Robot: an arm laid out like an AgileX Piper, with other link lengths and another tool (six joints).
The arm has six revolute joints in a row. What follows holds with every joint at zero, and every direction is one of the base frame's. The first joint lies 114.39 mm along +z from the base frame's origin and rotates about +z. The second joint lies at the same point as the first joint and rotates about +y. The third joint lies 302.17 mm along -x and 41.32 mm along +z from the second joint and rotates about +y. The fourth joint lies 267.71 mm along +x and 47.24 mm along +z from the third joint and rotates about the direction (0.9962, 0, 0.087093). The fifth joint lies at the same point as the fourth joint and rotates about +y. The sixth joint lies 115.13 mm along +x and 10.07 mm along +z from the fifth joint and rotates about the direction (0.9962, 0, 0.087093). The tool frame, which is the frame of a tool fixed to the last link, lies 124.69 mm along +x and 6 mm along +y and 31.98 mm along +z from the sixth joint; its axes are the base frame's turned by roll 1.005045, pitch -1.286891 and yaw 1.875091 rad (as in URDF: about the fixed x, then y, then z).
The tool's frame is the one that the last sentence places.
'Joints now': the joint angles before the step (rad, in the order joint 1, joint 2, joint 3, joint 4, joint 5, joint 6). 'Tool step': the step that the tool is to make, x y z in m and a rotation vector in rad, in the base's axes. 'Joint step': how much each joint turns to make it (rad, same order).
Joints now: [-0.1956, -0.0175, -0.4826, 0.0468, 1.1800, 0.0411]
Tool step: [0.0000, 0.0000, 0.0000, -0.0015, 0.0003, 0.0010]
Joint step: [0.0004, 0.0001, -0.0001, -0.0004, 0.0000, -0.0015]
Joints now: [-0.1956, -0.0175, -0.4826, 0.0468, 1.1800, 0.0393]
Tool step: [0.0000, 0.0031, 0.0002, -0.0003, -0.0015, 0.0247]
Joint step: [0.0243, -0.0017, -0.0001, 0.0003, 0.0003, -0.0003]
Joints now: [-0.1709, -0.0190, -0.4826, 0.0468, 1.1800, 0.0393]
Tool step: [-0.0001, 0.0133, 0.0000, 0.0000, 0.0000, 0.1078]
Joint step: [0.1073, 0.0000, 0.0000, 0.0004, 0.0000, -0.0004]
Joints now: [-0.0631, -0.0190, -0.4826, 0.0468, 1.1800, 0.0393]
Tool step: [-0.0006, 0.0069, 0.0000, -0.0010, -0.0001, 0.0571]
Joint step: [0.0569, 0.0000, 0.0001, -0.0004, -0.0002, -0.0008]
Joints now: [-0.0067, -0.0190, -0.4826, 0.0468, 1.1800, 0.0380]
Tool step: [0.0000, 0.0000, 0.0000, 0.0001, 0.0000, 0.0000]
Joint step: [0.0001, 0.0000, 0.0000, -0.0001, 0.0000, 0.0002]
